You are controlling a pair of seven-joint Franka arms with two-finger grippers.
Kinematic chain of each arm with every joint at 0, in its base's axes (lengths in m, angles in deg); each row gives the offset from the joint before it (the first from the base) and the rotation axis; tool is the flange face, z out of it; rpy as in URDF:
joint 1: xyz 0 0 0.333 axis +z
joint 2: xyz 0 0 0 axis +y
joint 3: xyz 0 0 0.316 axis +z
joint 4: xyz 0.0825 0 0 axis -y
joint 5: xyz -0.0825 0 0.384 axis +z
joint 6: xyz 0 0 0 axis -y
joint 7: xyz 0.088 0 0 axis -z
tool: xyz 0 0 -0.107 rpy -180 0 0
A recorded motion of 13 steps. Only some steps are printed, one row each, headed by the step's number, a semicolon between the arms.
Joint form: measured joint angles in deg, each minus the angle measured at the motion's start. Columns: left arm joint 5, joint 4, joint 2, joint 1, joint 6, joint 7, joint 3; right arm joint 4, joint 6, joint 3, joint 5, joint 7, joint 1, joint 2.
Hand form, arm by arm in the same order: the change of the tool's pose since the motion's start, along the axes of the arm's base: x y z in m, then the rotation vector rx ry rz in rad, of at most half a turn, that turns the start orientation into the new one. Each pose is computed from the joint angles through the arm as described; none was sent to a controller.
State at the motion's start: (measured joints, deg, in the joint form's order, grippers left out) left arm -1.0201 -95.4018 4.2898 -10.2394 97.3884 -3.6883 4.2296; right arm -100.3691 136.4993 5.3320 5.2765 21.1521 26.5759 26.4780
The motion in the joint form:
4: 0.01 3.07 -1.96 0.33 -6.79 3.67 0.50; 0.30 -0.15 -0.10 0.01 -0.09 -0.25 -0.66
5: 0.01 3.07 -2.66 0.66 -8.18 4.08 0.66; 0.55 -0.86 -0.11 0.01 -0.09 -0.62 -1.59
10: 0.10 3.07 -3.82 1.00 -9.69 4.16 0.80; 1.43 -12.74 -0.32 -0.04 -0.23 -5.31 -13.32
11: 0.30 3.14 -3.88 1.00 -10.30 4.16 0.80; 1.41 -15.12 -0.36 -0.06 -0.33 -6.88 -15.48
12: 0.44 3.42 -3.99 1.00 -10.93 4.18 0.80; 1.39 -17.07 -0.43 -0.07 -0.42 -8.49 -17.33
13: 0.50 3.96 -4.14 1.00 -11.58 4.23 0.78; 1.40 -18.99 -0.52 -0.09 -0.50 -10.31 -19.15
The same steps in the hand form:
4: -0.0161 0.0102 0.0352 -0.0028 0.0303 -0.0513; 0.0031 -0.0029 0.0099 0.0059 -0.0130 -0.0044
5: -0.0214 0.0157 0.0402 -0.0036 0.0424 -0.0502; 0.0051 -0.0067 0.0216 0.0095 -0.0205 -0.0098
10: -0.0292 0.0215 0.0493 -0.0037 0.0485 -0.0437; 0.0034 -0.0669 0.1423 0.0060 -0.0378 -0.0699
11: -0.0306 0.0220 0.0496 0.0001 0.0567 -0.0439; 0.0025 -0.0862 0.1618 0.0014 -0.0357 -0.0918
12: -0.0321 0.0224 0.0521 0.0025 0.0608 -0.0444; 0.0021 -0.1056 0.1784 -0.0020 -0.0351 -0.1160
13: -0.0337 0.0225 0.0570 0.0033 0.0601 -0.0458; 0.0017 -0.1272 0.1947 -0.0055 -0.0349 -0.1445

